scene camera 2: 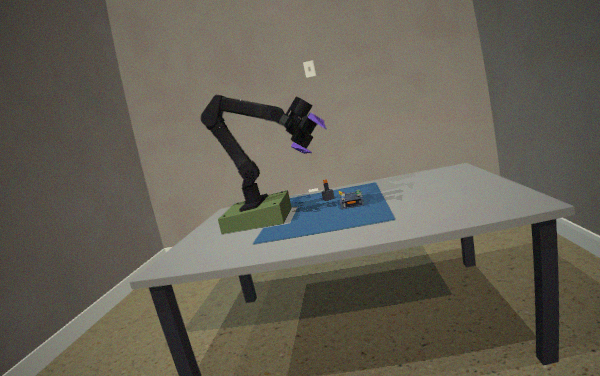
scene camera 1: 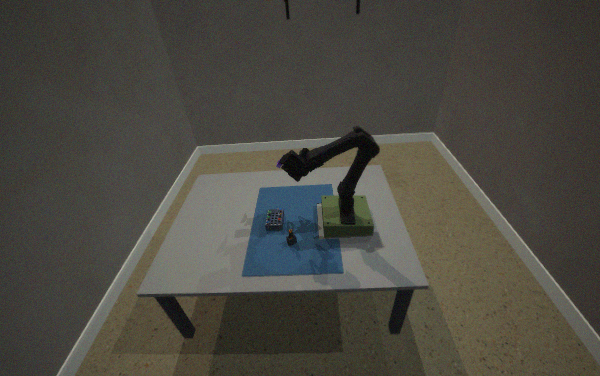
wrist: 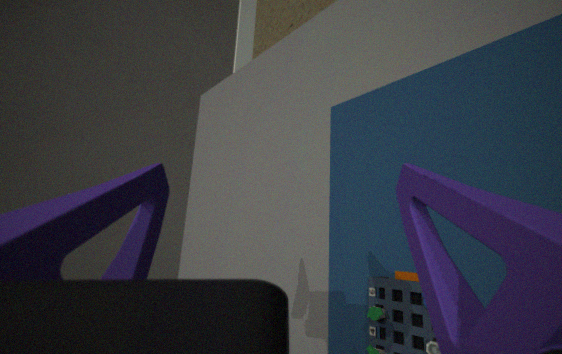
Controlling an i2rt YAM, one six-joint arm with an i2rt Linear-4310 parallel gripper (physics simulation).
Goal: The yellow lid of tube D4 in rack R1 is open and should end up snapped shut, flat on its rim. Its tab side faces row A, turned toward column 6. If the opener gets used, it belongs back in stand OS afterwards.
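Seen in the pictures: gripper, fingertip midpoint: (scene camera 2: 317, 140) (scene camera 1: 284, 167) (wrist: 282, 176); arm's base, origin of the base link: (scene camera 2: 254, 203) (scene camera 1: 346, 210).
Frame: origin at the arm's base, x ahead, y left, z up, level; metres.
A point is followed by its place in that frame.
Note:
My gripper (scene camera 2: 318, 140) @(y -0.113, x 0.309, z 0.200 m) (wrist: 282, 176) @(y -0.113, x 0.309, z 0.200 m) is open and empty, its purple fingers wide apart. It hangs well above the table and the blue mat. The tube rack (scene camera 1: 274, 220) @(y 0.026, x 0.375, z -0.037 m) (scene camera 2: 352, 200) @(y -0.047, x 0.383, z -0.044 m) (wrist: 407, 307) @(y -0.039, x 0.378, z -0.036 m) stands on the mat below; in the wrist view the right finger and the lower frame edge hide part of it. A small yellow lid (scene camera 2: 341, 193) @(y -0.005, x 0.345, z -0.020 m) shows at the rack's left in scene camera 2; its tube position and exact angle are too small to tell. The dark stand (scene camera 1: 291, 240) @(y 0.165, x 0.274, z -0.038 m) (scene camera 2: 327, 195) @(y 0.133, x 0.274, z -0.046 m) stands beside the rack, with the orange-topped opener (scene camera 1: 290, 231) @(y 0.149, x 0.275, z 0.008 m) (scene camera 2: 325, 182) @(y 0.148, x 0.275, z 0.008 m) upright in it.
The blue mat (scene camera 1: 295, 262) @(y 0.273, x 0.249, z -0.066 m) (scene camera 2: 320, 225) @(y -0.235, x 0.276, z -0.066 m) (wrist: 425, 150) @(y -0.206, x 0.371, z -0.066 m) lies on the grey table (scene camera 1: 200, 235) @(y 0.100, x 0.764, z -0.069 m) (scene camera 2: 450, 200) @(y -0.190, x 0.709, z -0.069 m) (wrist: 260, 175) @(y -0.213, x 0.679, z -0.069 m). The arm's green base block (scene camera 1: 350, 230) @(y 0.112, x -0.011, z -0.028 m) (scene camera 2: 255, 215) @(y -0.128, x 0.033, z -0.021 m) stands at the mat's edge. Green lids (wrist: 376, 313) @(y -0.029, x 0.405, z -0.024 m) show on the rack.

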